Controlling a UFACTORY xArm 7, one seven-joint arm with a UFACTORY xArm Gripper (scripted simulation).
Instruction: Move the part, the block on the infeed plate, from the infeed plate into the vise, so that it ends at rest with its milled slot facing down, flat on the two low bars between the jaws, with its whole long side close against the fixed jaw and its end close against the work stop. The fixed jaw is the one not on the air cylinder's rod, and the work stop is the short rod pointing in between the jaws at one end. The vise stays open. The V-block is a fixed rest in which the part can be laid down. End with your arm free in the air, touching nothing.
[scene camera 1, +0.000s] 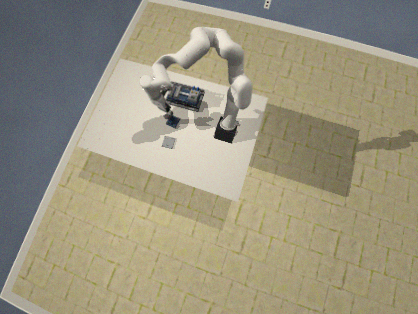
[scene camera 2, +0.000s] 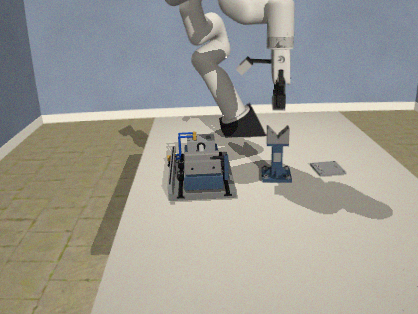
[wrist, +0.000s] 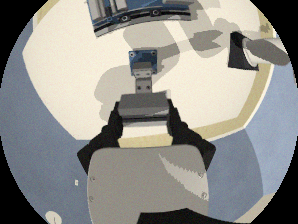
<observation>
In view: the gripper (scene camera 2: 278, 105) and a part (wrist: 138, 109).
The gripper is seen too in the wrist view (wrist: 143, 107).
</observation>
